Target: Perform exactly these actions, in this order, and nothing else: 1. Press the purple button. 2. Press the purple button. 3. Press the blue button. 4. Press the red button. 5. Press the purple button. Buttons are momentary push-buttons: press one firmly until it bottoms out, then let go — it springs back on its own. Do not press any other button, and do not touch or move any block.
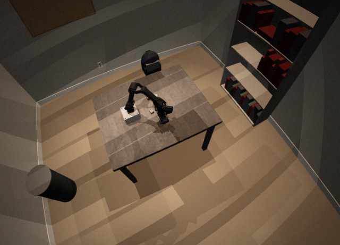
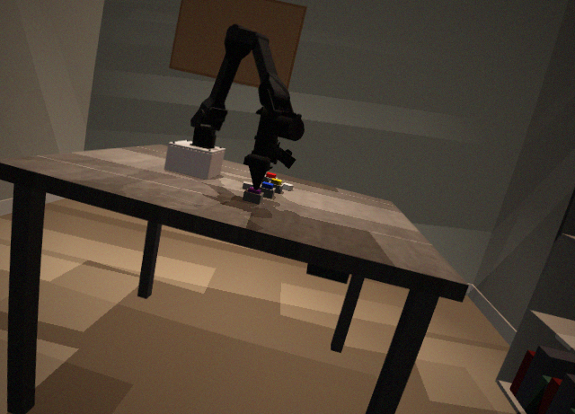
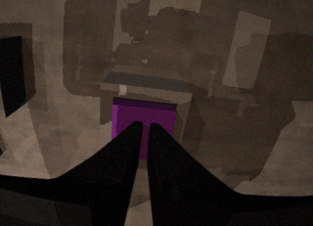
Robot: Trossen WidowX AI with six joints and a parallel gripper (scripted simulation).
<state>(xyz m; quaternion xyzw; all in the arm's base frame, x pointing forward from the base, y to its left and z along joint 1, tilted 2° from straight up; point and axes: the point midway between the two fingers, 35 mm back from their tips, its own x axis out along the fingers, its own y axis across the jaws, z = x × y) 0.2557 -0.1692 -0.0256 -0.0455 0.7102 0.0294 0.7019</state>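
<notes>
Right now my gripper tip is 10 mm above the purple button. The rest, counted from my gripper tip: grey block (70 mm behind, 140 mm to the left, 20 mm below); yellow button (220 mm to the left); blue button (110 mm to the left).
</notes>
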